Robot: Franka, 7 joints.
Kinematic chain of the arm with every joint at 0, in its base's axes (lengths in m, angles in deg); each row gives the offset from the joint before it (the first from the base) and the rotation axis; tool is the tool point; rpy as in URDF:
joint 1: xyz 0 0 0.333 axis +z
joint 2: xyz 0 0 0 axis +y
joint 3: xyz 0 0 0.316 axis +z
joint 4: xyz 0.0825 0 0 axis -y
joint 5: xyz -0.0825 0 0.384 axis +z
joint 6: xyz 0 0 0 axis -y
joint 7: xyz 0.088 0 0 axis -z
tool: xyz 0 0 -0.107 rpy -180 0 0
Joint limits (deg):
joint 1: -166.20..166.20
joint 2: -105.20..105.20
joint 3: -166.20..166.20
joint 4: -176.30..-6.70
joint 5: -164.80..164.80
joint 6: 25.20..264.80
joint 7: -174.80..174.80
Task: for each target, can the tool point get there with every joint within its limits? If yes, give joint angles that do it. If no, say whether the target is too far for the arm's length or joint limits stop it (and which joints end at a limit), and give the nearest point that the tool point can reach.
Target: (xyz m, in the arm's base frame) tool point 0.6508 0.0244 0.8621
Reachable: yes | joints 19.72 55.19 -130.16 -30.01 -46.57 181.30 -117.48
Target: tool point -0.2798 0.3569 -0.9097
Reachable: no: too far | nearest point -0.2258 0.2880 -0.3543 | short by 0.562 m
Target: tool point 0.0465 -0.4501 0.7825
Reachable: yes | joints -50.34 -28.78 -25.78 -110.39 97.75 135.94 -47.97
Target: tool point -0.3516 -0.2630 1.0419
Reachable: yes | joints -93.83 26.53 -112.76 -40.31 102.84 107.94 -17.08
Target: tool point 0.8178 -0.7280 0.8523
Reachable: no: too far | nearest point 0.5790 -0.5154 0.7006 | short by 0.354 m
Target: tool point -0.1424 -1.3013 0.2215
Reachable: no: too far | nearest point -0.0930 -0.8497 0.2602 | short by 0.456 m
